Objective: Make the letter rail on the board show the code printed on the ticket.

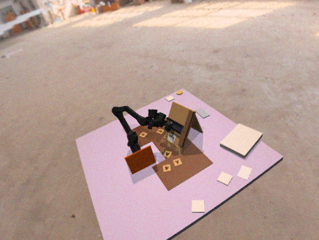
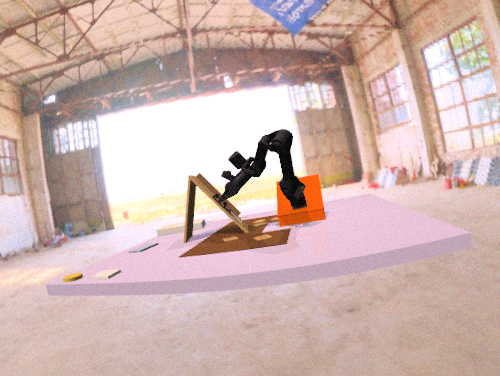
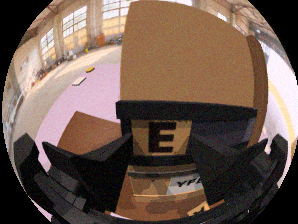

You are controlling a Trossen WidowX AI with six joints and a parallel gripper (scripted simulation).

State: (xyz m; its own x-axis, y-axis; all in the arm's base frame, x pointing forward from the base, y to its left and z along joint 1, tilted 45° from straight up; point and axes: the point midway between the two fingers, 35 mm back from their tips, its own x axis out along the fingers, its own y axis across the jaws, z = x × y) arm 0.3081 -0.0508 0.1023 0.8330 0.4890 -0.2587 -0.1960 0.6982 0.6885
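Now: gripper tip 8 cm above the white ticket, 7 cm to the left of it and 4 cm past it. Also, from my gripper tip: cream slab (41 cm to the right, 38 cm ahead, 14 cm below); then brown mat (15 cm below, 14 cm behind, 5 cm to the right); then grey plate (39 cm ahead, 15 cm below, 8 cm to the left).
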